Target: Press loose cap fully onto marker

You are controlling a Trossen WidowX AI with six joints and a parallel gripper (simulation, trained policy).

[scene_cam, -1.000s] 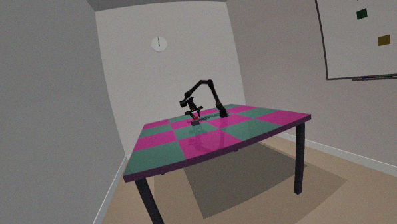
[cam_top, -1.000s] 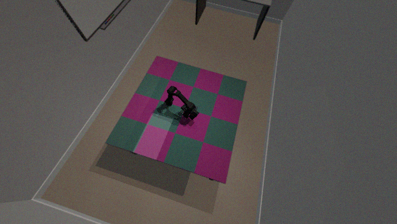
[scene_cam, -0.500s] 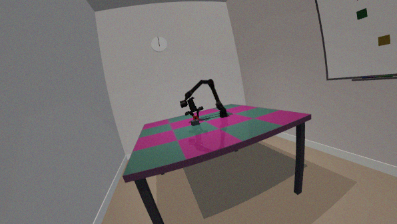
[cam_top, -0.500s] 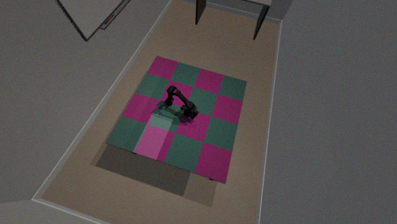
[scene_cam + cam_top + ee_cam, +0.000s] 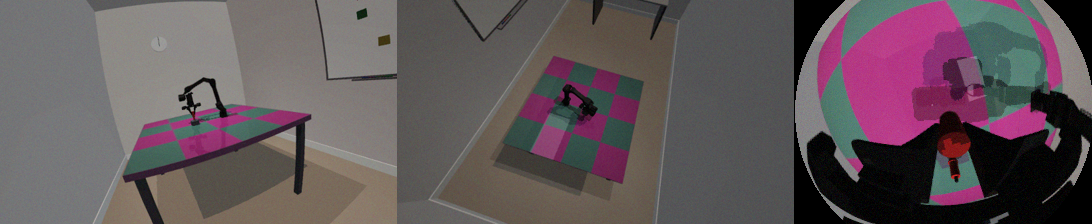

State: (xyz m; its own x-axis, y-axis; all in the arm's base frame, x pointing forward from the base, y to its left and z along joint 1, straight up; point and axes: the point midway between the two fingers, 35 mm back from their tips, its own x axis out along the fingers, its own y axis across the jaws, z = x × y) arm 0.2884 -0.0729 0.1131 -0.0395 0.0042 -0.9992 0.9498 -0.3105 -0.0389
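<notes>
Right now my gripper tip is 90 mm to the right of the holder block, 60 mm above it and 20 mm short of it. Also, from my gripper tip: red cap (10 mm above).
</notes>
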